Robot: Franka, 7 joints.
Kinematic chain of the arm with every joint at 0, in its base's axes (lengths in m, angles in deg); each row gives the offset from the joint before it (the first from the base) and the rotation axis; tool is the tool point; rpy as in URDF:
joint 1: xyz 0 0 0.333 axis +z
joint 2: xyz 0 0 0 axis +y
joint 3: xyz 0 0 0.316 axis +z
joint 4: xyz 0.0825 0 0 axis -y
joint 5: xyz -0.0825 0 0.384 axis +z
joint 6: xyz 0 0 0 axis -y
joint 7: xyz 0.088 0 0 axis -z
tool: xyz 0 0 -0.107 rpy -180 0 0
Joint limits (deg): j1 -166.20..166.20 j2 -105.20..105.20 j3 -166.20..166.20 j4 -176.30..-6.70 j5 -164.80..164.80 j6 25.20..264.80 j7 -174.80..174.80
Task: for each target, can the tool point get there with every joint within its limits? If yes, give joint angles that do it. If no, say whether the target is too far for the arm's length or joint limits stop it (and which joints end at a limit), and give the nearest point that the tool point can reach.
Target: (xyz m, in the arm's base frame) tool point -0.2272 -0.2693 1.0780
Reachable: yes | joints 69.38 -57.73 15.20 -55.77 83.06 142.64 -87.93
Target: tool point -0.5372 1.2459 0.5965
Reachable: no: too far | nearest point -0.3334 0.7733 0.4966 | short by 0.524 m
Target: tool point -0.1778 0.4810 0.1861
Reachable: yes | joints -30.26 -30.52 137.09 -121.97 -139.70 170.24 -24.76
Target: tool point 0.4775 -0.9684 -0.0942
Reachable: no: too far | nearest point 0.3528 -0.7155 0.0174 | short by 0.303 m
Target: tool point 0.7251 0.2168 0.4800
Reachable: yes | joints 12.21 40.12 18.91 -62.91 95.51 187.64 56.32
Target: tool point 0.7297 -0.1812 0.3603
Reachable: yes | joints -14.93 54.63 18.66 -50.43 -71.27 74.57 -86.82
